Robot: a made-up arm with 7 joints.
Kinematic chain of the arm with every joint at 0, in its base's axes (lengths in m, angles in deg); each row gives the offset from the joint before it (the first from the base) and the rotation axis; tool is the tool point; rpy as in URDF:
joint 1: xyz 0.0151 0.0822 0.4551 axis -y
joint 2: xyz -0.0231 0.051 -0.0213 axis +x
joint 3: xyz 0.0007 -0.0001 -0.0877 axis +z
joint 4: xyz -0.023 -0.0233 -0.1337 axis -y
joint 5: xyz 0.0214 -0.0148 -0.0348 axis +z
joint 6: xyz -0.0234 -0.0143 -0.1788 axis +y
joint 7: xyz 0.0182 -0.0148 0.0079 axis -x
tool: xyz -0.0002 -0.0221 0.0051 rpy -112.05 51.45 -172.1
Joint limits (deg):
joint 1: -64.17..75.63
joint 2: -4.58..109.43
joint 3: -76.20..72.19
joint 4: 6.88..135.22
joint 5: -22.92..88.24
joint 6: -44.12..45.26
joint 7: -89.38..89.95
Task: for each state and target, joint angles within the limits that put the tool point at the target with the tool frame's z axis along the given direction. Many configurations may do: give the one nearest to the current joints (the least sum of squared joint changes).
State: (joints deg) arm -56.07 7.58 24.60 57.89 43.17 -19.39 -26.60
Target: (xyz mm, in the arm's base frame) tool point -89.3 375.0 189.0 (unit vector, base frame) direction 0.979 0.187 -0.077
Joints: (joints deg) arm -52.35 38.03 44.19 45.71 45.98 -27.51 -24.24
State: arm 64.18 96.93 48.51 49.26 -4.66 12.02 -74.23
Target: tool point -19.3 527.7 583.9 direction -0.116 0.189 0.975
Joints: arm 60.05 106.06 40.95 28.24 -14.33 -17.21 -77.44
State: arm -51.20 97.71 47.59 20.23 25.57 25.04 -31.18
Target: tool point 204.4 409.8 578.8 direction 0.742 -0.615 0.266
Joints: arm -31.33 109.01 71.17 41.30 51.83 3.17 -3.25
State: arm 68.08 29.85 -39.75 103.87 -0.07 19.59 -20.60
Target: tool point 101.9 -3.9 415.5 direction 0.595 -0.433 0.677
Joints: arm 18.57 -4.58 -26.17 135.22 -2.98 45.14 -69.13
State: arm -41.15 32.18 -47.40 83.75 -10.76 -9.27 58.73
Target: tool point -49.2 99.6 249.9 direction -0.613 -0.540 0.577
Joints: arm -39.71 33.34 -21.95 111.82 4.47 8.51 49.68
